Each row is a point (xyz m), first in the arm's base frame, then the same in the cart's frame.
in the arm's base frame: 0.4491 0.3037 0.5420
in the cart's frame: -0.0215 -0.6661 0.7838
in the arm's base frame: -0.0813 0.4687 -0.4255
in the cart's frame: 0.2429 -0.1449 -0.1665
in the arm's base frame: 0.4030 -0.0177 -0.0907
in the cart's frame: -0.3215 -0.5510 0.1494
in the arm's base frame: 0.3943 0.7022 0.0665
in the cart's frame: 0.3876 -0.6652 0.3142
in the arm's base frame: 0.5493 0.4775 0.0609
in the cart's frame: 0.1406 -0.7808 0.3019
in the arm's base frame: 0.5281 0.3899 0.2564
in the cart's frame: 0.0548 -0.7507 0.4970
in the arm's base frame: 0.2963 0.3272 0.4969
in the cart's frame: 0.0275 -0.5181 0.7433
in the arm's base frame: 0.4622 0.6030 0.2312
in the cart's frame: 0.2762 -0.7201 0.4759
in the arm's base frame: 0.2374 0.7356 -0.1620
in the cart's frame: 0.4498 -0.5100 0.0906
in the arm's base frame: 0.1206 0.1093 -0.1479
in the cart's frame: -0.1489 -0.2920 0.1015
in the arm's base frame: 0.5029 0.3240 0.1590
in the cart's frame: -0.0046 -0.7124 0.3997
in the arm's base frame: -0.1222 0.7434 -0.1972
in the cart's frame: 0.5171 -0.1558 0.0657
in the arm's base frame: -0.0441 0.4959 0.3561
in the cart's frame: 0.2519 -0.2066 0.6140
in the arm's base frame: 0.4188 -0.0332 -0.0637
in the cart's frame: -0.3398 -0.5647 0.1758
